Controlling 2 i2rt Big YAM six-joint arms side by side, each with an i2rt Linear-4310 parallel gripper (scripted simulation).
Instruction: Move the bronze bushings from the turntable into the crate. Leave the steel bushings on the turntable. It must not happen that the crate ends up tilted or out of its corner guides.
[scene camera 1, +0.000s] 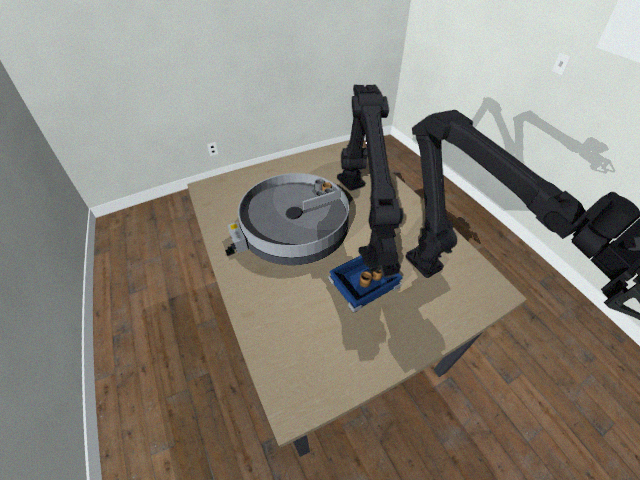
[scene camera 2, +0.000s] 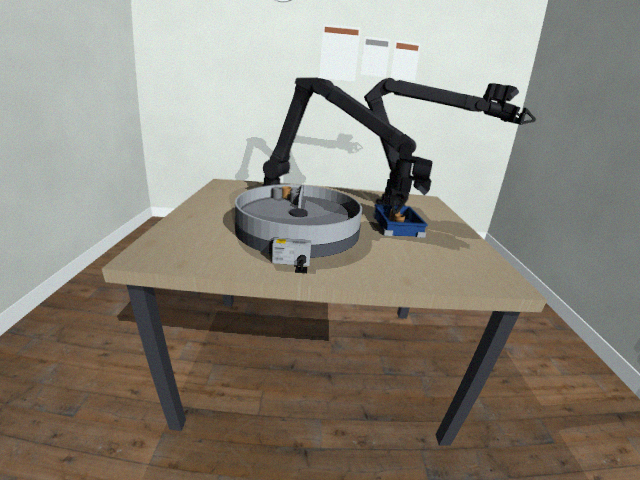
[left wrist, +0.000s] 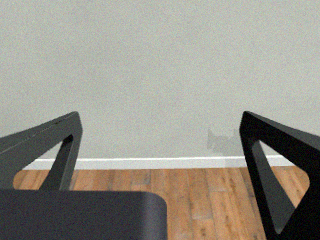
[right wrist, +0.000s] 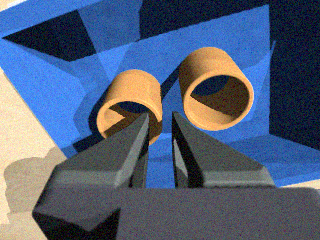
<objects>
blue crate: scene camera 1; scene camera 2; right wrist 64, 66; not seen in the left wrist view (out of frame)
same spot on blue crate: (scene camera 2: 405, 228) = (scene camera 1: 342, 289)
</objects>
